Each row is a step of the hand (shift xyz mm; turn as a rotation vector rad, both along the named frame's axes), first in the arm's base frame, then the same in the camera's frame.
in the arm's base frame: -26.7 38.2 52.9 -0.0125 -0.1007 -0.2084
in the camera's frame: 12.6 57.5 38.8 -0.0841 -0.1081 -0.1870
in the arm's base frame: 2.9 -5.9 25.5 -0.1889 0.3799 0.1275
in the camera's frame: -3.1 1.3 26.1 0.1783 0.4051 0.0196
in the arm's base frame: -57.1 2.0 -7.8 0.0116 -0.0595 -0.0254
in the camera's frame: -33.9 41.9 -20.5 -0.0390 -0.0514 -0.0123
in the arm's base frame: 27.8 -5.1 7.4 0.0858 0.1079 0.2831
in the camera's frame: 13.2 -21.9 14.1 0.1344 0.0779 0.2739
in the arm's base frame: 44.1 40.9 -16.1 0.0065 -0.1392 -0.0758
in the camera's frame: 59.6 -12.9 -12.3 -0.1040 -0.1093 -0.0491
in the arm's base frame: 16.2 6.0 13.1 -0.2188 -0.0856 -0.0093
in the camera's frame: 14.6 -5.0 15.2 -0.2030 0.1103 -0.0436
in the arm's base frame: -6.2 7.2 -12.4 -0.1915 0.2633 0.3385
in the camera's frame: 1.9 5.6 -14.5 0.0828 0.3947 0.2408
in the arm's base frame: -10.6 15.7 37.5 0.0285 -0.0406 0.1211
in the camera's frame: 5.2 27.7 31.2 -0.0155 -0.0127 0.1293
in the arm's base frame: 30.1 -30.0 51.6 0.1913 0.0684 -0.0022
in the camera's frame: -5.4 -26.5 61.1 0.1726 -0.1031 0.0292
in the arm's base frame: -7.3 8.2 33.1 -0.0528 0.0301 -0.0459
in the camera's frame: 1.5 19.5 28.9 -0.0087 0.0452 -0.0607
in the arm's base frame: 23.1 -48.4 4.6 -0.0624 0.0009 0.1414
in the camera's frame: -23.6 -45.2 17.3 -0.0398 0.0861 0.1220
